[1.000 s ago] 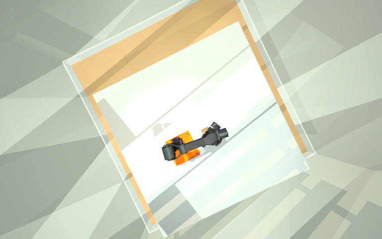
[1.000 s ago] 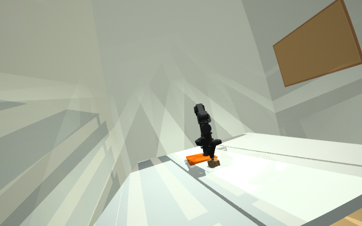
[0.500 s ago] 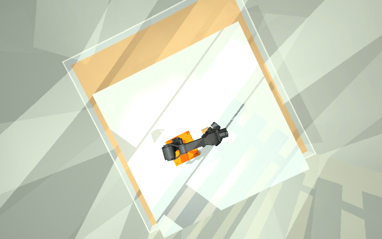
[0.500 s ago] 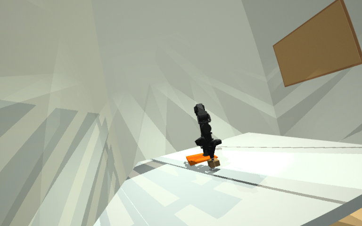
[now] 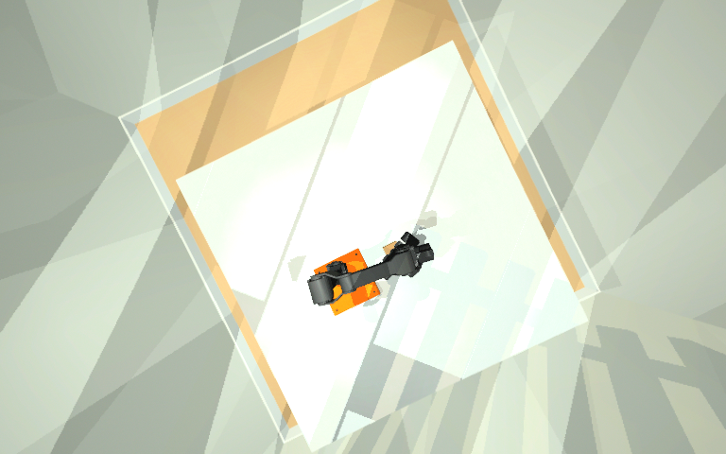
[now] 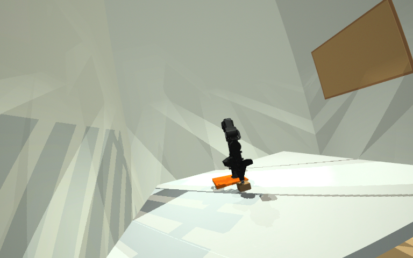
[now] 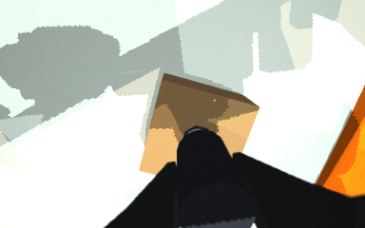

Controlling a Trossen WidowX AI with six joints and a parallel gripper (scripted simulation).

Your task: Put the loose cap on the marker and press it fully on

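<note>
My gripper tip is 1 cm below the marker cap. Also, from my gripper tip: holder block: 5 cm below.
</note>
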